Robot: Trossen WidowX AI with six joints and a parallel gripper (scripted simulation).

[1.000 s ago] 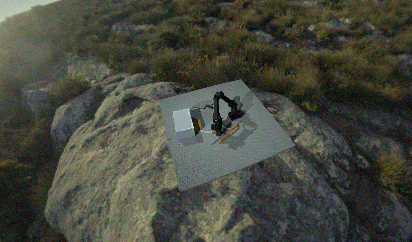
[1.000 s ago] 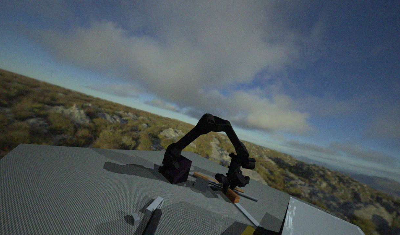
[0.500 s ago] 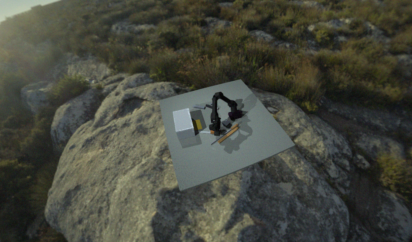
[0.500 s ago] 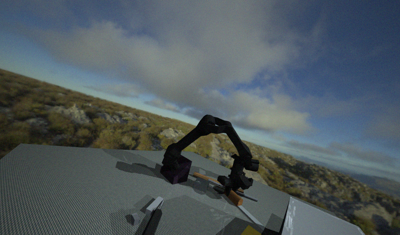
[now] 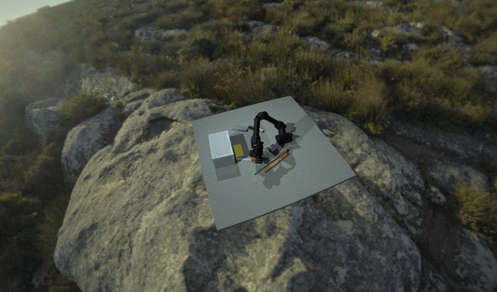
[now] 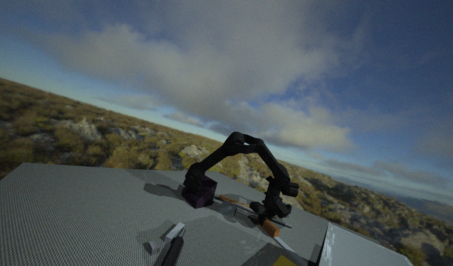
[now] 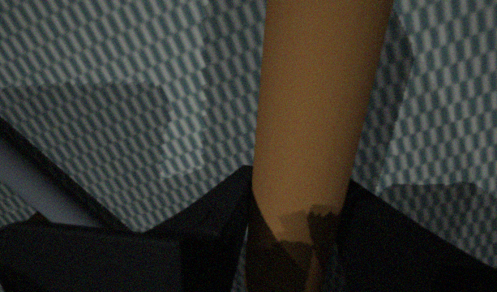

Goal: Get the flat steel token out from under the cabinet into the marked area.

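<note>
The grey block lies 17 cm behind my gripper tip, 6 cm to the right of it and 1 cm above it. Round my gripper tip: grey bar (17 cm behind, 35 cm to the right); small grey cube (15 cm behind, 43 cm to the right); wooden stick (12 cm behind, 9 cm to the left).
</note>
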